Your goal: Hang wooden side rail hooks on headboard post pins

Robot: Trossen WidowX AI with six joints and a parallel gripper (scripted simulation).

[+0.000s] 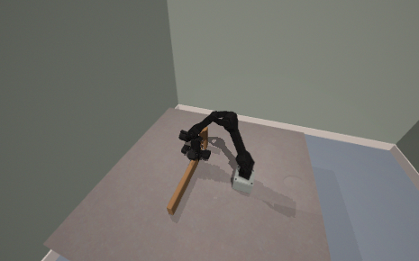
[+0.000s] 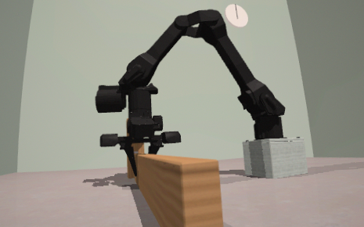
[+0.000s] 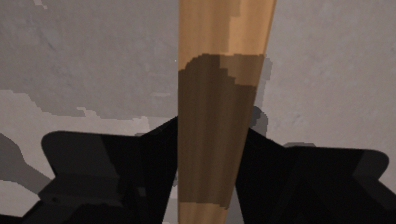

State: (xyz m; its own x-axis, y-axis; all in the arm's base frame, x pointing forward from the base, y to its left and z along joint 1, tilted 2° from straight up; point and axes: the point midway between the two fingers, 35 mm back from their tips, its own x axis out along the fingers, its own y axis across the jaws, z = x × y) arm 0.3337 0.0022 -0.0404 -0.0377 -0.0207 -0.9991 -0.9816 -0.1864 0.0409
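Now: gripper tip 15 cm to the left of the headboard post, 7 cm below it and 3 cm short of it.
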